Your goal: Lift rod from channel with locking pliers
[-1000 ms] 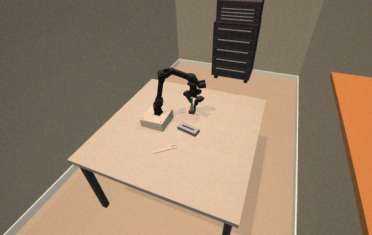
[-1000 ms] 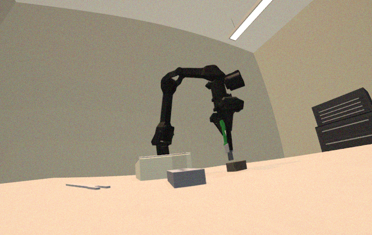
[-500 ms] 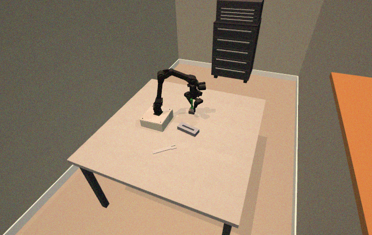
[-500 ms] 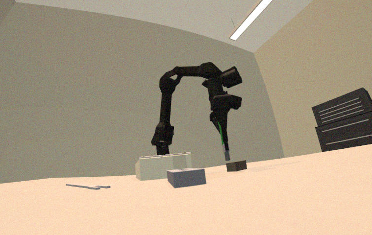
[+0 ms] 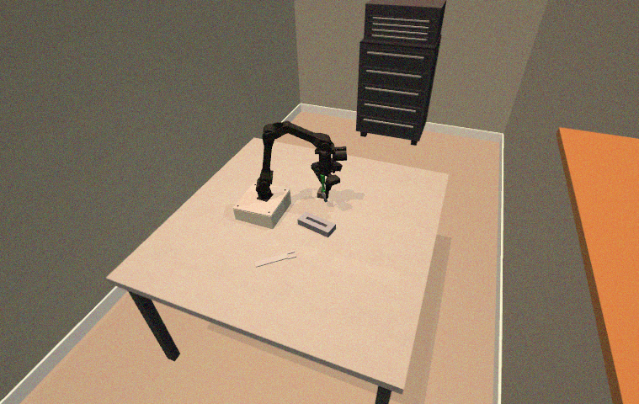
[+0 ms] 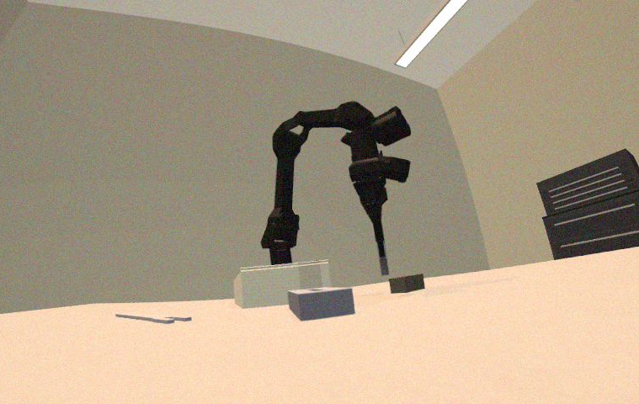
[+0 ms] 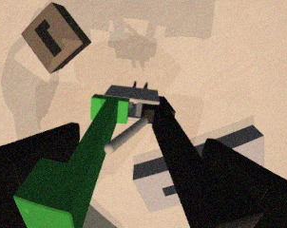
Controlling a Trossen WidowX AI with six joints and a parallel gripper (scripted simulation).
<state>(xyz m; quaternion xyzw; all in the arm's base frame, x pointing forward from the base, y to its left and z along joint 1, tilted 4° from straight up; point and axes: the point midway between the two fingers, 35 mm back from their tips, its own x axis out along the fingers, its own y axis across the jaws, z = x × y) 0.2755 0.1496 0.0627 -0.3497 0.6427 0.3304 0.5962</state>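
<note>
My gripper tip is 20 mm short of the grey channel block, 150 mm to the left of it and 120 mm above it. Also, from my gripper tip: grey release lever (10 mm behind); then black handle (20 mm ahead, 10 mm to the right); then dark holster (60 mm behind, 90 mm to the left, 130 mm below).
</note>
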